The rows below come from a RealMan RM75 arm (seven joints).
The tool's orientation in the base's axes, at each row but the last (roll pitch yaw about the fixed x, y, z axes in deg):
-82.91 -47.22 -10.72
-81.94 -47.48 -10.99
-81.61 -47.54 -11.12
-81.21 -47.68 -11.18
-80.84 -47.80 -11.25
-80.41 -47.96 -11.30
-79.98 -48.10 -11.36
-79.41 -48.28 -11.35
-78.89 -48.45 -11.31
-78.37 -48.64 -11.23
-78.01 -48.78 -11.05
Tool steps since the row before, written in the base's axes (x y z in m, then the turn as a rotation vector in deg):
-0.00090 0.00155 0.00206 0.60 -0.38 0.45
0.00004 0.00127 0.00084 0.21 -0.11 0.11
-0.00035 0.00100 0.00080 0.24 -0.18 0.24
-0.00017 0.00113 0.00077 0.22 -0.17 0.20
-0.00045 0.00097 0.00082 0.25 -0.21 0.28
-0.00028 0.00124 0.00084 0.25 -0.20 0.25
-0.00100 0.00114 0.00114 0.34 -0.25 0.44
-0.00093 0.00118 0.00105 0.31 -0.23 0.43
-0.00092 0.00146 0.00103 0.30 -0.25 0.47
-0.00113 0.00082 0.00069 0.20 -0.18 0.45
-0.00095 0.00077 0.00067 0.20 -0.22 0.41
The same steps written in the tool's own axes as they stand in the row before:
0.00072 -0.00208 0.00162 0.78 0.15 -0.28
0.00048 -0.00053 0.00134 0.23 0.08 -0.08
0.00023 -0.00079 0.00104 0.36 0.02 -0.13
0.00031 -0.00063 0.00119 0.32 0.03 -0.13
0.00018 -0.00087 0.00101 0.40 0.00 -0.16
0.00028 -0.00074 0.00130 0.38 0.02 -0.15
0.00004 -0.00147 0.00120 0.58 -0.04 -0.17
0.00002 -0.00135 0.00124 0.55 -0.06 -0.16
-0.00002 -0.00130 0.00153 0.58 -0.09 -0.17
-0.00032 -0.00126 0.00086 0.49 -0.15 -0.11
-0.00021 -0.00111 0.00082 0.47 -0.13 -0.15

